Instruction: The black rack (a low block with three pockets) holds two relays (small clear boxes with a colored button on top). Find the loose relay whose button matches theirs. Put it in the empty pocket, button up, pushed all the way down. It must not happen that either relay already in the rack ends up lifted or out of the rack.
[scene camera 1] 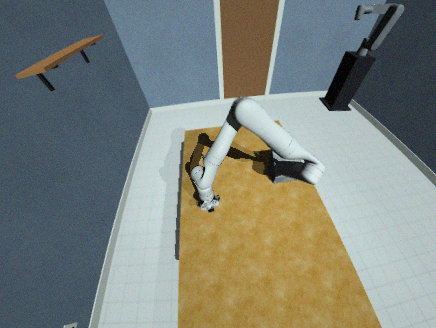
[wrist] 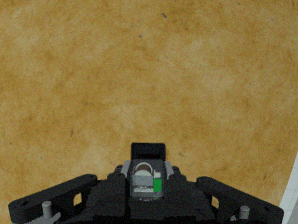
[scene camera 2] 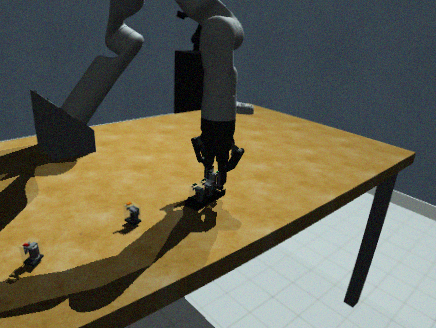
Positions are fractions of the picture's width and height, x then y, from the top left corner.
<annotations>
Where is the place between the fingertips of the gripper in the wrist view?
0.49, 0.76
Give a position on a relay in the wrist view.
At 0.49, 0.79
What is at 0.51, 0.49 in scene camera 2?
The gripper.
</annotations>
